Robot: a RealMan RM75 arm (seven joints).
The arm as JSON. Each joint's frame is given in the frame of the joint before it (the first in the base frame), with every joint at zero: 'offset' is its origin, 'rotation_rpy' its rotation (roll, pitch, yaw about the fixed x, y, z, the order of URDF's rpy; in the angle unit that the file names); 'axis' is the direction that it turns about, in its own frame. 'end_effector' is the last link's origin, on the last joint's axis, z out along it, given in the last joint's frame.
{
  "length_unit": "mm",
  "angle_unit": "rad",
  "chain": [
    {
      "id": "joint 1",
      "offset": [
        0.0,
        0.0,
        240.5
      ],
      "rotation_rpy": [
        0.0,
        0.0,
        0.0
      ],
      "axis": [
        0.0,
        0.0,
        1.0
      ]
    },
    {
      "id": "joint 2",
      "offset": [
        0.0,
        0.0,
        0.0
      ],
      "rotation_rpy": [
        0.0,
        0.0,
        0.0
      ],
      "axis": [
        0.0,
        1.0,
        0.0
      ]
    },
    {
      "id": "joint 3",
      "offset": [
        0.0,
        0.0,
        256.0
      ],
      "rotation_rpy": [
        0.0,
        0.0,
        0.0
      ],
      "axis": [
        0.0,
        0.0,
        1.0
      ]
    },
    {
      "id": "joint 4",
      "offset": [
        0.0,
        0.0,
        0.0
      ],
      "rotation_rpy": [
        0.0,
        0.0,
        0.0
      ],
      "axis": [
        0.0,
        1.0,
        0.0
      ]
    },
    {
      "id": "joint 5",
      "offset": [
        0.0,
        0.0,
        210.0
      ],
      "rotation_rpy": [
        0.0,
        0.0,
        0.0
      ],
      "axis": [
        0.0,
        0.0,
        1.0
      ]
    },
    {
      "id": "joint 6",
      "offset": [
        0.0,
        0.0,
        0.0
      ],
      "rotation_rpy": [
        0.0,
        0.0,
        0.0
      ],
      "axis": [
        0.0,
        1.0,
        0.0
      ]
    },
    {
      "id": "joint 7",
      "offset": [
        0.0,
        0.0,
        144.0
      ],
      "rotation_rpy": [
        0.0,
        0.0,
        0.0
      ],
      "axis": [
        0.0,
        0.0,
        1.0
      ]
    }
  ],
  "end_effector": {
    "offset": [
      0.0,
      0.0,
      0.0
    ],
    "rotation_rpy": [
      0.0,
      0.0,
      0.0
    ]
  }
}
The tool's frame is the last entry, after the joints.
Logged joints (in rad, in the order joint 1, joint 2, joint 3, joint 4, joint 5, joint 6, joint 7), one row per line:
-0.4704 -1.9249 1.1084 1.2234 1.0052 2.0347 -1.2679
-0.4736 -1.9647 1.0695 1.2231 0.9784 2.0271 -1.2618
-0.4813 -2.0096 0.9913 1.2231 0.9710 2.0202 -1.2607
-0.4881 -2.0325 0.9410 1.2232 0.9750 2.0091 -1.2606
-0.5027 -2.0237 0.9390 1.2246 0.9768 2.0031 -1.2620
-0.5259 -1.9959 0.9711 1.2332 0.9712 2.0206 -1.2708
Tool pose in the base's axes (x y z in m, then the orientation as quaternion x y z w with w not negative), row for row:
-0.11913 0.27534 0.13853 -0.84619 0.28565 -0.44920 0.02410
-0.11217 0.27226 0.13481 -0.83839 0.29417 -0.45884 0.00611
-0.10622 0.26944 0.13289 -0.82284 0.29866 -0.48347 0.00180
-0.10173 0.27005 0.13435 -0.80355 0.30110 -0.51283 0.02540
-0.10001 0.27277 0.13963 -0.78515 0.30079 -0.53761 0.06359
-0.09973 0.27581 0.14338 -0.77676 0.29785 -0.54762 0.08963
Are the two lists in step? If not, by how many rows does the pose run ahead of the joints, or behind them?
The pose runs 2 rows behind the joints: the pose in row i belongs to the joints in row i - 2.
